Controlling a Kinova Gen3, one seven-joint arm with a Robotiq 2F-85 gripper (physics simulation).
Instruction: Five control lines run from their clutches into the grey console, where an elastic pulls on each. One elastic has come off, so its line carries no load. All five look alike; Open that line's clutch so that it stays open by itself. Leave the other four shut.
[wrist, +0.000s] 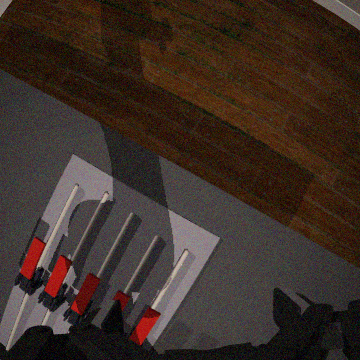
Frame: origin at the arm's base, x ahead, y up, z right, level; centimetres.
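Seen in the pictures: gripper, between the fingertips: (198, 311).
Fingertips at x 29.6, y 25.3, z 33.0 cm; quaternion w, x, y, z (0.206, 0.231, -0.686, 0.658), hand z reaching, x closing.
Offsets run from my fingertips to a thing's top centre. "*": to the spot under its first point. Level surfaces: height alone.
Several red clutch levers stand side by side on a pale board @(dy -33.9 cm) (202, 242) in the wrist view: the leftmost @(dx +20.1, dy -28.3, dz -20.7 cm) (33, 257), a second @(dx +14.6, dy -28.3, dz -20.4 cm) (58, 276), a middle one @(dx +9.1, dy -28.3, dz -20.1 cm) (85, 294), a fourth @(dx +3.6, dy -28.3, dz -19.8 cm) (121, 298) and the rightmost @(dx -1.9, dy -28.3, dz -19.5 cm) (146, 326). The first three sit on black clamp bodies. Pale rods or lines run through them; one line @(* dx +19.0, dy -33.3, dz -36.7 cm) (17, 320) continues to the lower left. My gripper (198, 311) is open and empty. Its left fingertip covers part of the fourth lever, and its body hides the board's near part. The grey console is not recognisable. No slack line can be told apart.
The pale board lies on a grey table top @(dy -34.2 cm) (240, 280). The table's edge runs diagonally across the view, with a brown wooden floor (225, 100) beyond it. Dark arm shadows cross the table and board. A pale strip (345, 15) shows at the top right corner.
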